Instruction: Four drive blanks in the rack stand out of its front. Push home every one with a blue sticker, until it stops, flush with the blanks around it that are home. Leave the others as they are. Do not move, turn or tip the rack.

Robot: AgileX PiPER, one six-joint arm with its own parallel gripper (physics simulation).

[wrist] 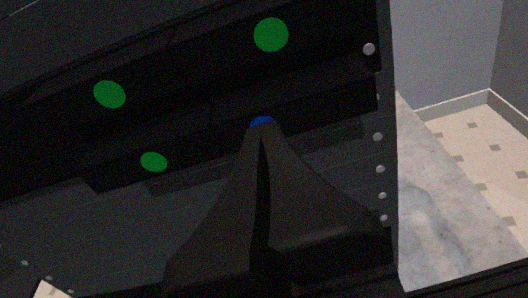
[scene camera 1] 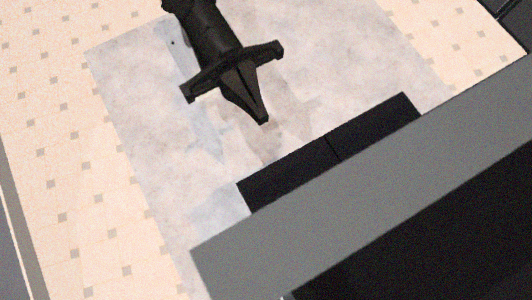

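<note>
The dark rack (scene camera 1: 350, 190) (wrist: 391, 175) stands with its front toward my gripper (scene camera 1: 262, 121) (wrist: 268, 141). The gripper is shut, with nothing between its fingers. In the wrist view its tips cover the lower part of a blue sticker (wrist: 261, 120) on the lower right blank (wrist: 325, 106); whether they touch is not clear. The lower left blank (wrist: 187, 152) has a green sticker (wrist: 153, 162). Two green stickers, one at left (wrist: 109, 94) and one at right (wrist: 271, 34), are on the upper pair. Two black blanks (scene camera 1: 287, 172) (scene camera 1: 372, 125) stand out side by side below the rack's top.
Silvery studs run down the rack's right edge, one near the upper blank (wrist: 368, 49). A pale marbled surface (scene camera 1: 150, 125) (wrist: 430, 220) lies in front of and beside the rack. A light tiled floor (scene camera 1: 45, 125) (wrist: 480, 145) lies beyond it, with a grey wall (wrist: 440, 50) behind.
</note>
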